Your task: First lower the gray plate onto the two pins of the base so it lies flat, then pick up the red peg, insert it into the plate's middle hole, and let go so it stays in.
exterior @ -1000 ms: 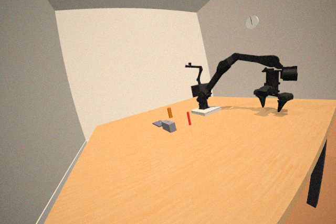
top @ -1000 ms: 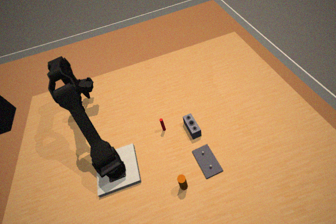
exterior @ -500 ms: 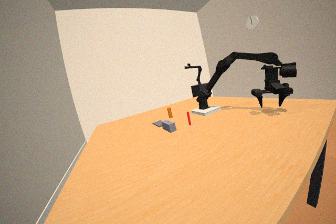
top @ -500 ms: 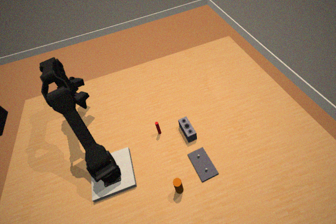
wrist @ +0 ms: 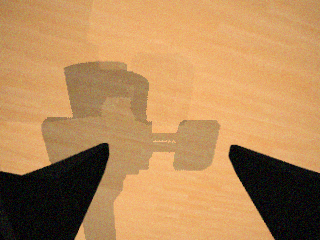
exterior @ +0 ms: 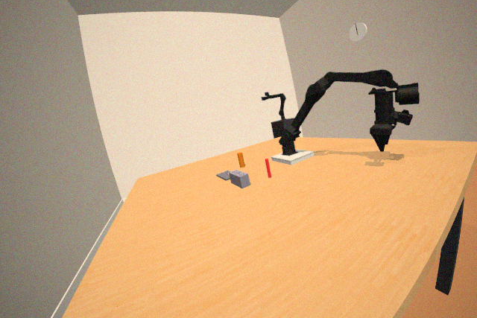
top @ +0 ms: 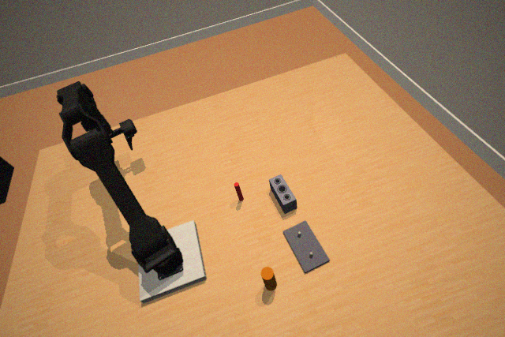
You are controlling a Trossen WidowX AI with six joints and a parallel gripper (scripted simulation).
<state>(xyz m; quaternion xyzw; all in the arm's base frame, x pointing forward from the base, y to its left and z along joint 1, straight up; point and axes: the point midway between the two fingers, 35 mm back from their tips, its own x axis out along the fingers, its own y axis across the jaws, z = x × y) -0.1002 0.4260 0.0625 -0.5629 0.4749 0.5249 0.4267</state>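
My gripper tip is 450 mm short of the gray plate, 350 mm to the left of it and 20 mm above it. From my gripper tip the other things lie so: orange cylinder (560 mm to the right, 330 mm ahead, 10 mm below); red peg (330 mm ahead, 300 mm to the right, 10 mm below); dark flat base (510 mm to the right, 450 mm ahead, 50 mm below).
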